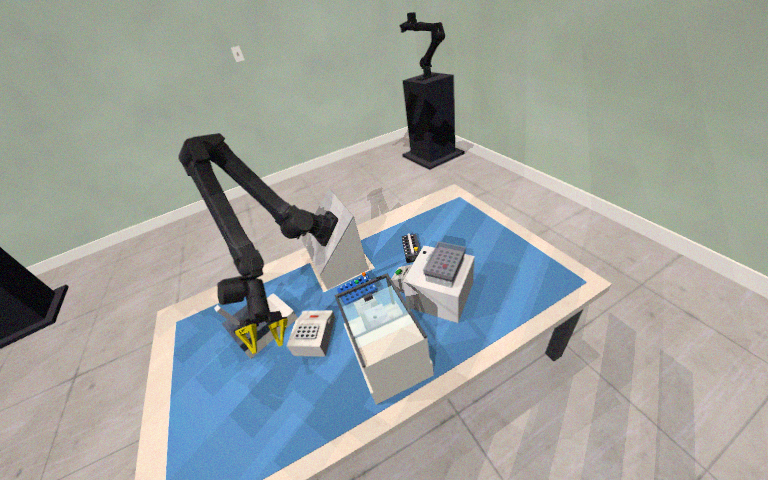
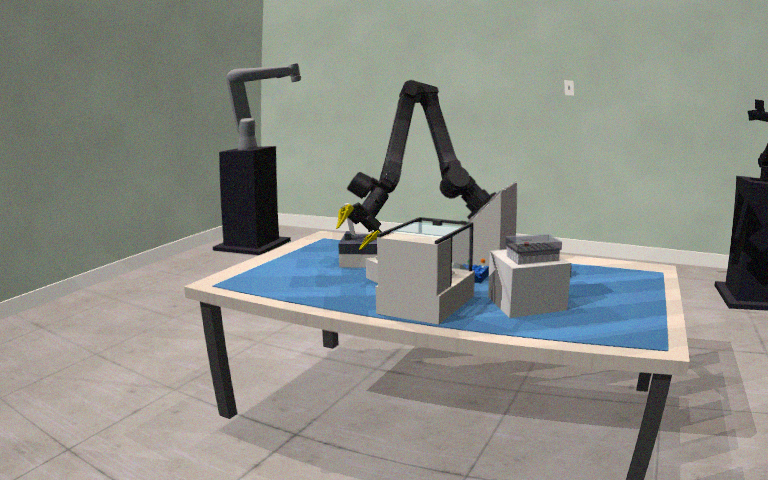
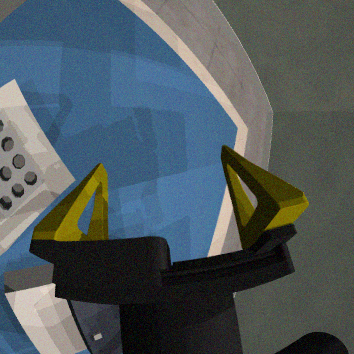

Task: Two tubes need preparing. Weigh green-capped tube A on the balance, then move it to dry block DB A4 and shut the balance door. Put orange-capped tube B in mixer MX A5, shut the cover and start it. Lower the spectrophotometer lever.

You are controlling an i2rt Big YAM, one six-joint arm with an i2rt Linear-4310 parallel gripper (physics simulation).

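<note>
My gripper (image 1: pixel 266 346) (image 2: pixel 350 237) (image 3: pixel 161 158) is open and empty, above the spectrophotometer (image 1: pixel 280 305) (image 2: pixel 352 259) (image 3: pixel 42 312). The spectrophotometer's pale lever (image 1: pixel 219 309) (image 2: pixel 350 228) stands raised behind the fingers. The white dry block DB (image 1: pixel 306 332) (image 3: pixel 17 172) is beside it; no cap shows in its visible holes. The balance (image 1: pixel 396 362) (image 2: pixel 410 277) has glass panels; its door position is unclear. The mixer MX (image 1: pixel 441 300) (image 2: pixel 538 288) has its clear cover down, with a red-orange cap (image 1: pixel 444 266) (image 2: pixel 526 243) underneath. Green (image 1: pixel 356 281) and orange (image 1: pixel 364 274) caps show at the blue rack (image 1: pixel 359 292); their tube labels are unreadable.
A black rack (image 1: pixel 408 247) with a yellow item stands behind the mixer. A small grey device (image 1: pixel 400 279) with a green part sits between balance and mixer. A tall slanted panel (image 1: pixel 348 257) (image 2: pixel 504 215) stands by the arm's base.
</note>
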